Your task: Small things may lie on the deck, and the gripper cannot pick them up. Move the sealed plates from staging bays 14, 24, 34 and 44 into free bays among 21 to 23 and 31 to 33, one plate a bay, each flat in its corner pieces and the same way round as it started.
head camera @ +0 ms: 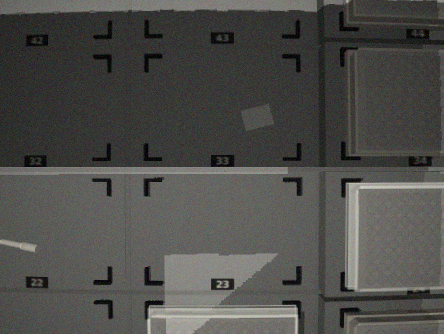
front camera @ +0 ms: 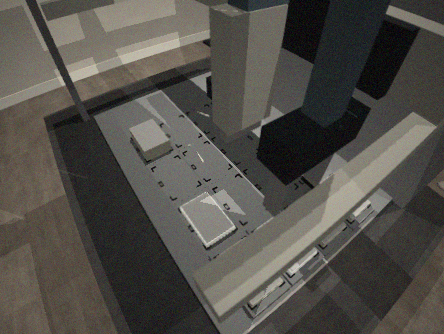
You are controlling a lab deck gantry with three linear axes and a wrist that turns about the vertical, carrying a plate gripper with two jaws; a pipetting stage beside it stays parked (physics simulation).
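Where they show: gripper, fingertip midpoint: (front camera: 290,196); robot's base, link origin: (front camera: 131,138).
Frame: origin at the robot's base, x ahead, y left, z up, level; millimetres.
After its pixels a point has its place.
Note:
Plates stand in staging bays 14 (head camera: 395,326) @(x 527, y 80, z 29 mm) (front camera: 267,292) @(x 616, y 42, z 29 mm), 24 (head camera: 400,237) @(x 530, y 151, z 29 mm) (front camera: 302,262) @(x 615, y 144, z 29 mm), 34 (head camera: 400,102) @(x 530, y 256, z 29 mm) and 44 (head camera: 395,14) @(x 528, y 325, z 29 mm) (front camera: 362,210) @(x 618, y 373, z 20 mm); in the head view all four are cut by the frame. Bay 23 (head camera: 222,284) @(x 392, y 104, z 0 mm) and bay 33 (head camera: 222,160) @(x 392, y 211, z 0 mm) bear no plate. Bay 22 (head camera: 37,282) @(x 229, y 104, z 0 mm) and bay 32 (head camera: 35,161) @(x 228, y 211, z 0 mm) show in part, without a plate. My gripper hangs under the blue column; its dark body (front camera: 310,145) @(x 549, y 106, z 354 mm) is in the front view, near the staging side. Its jaws are hidden or cannot be made out, and they do not show in the head view.
A small flat square (head camera: 257,117) @(x 422, y 248, z 1 mm) lies in bay 33. A pale pipette tip (head camera: 20,246) @(x 219, y 138, z 7 mm) (front camera: 200,156) @(x 208, y 140, z 5 mm) lies in bay 22. A plate (front camera: 207,220) @(x 403, y 38, z 14 mm) (head camera: 225,322) @(x 394, y 78, z 14 mm) stands just below bay 23. A tall box (front camera: 150,140) @(x 94, y 36, z 42 mm) stands farther left. A pale beam (front camera: 320,215) @(x 626, y 11, z 400 mm) crosses in front.

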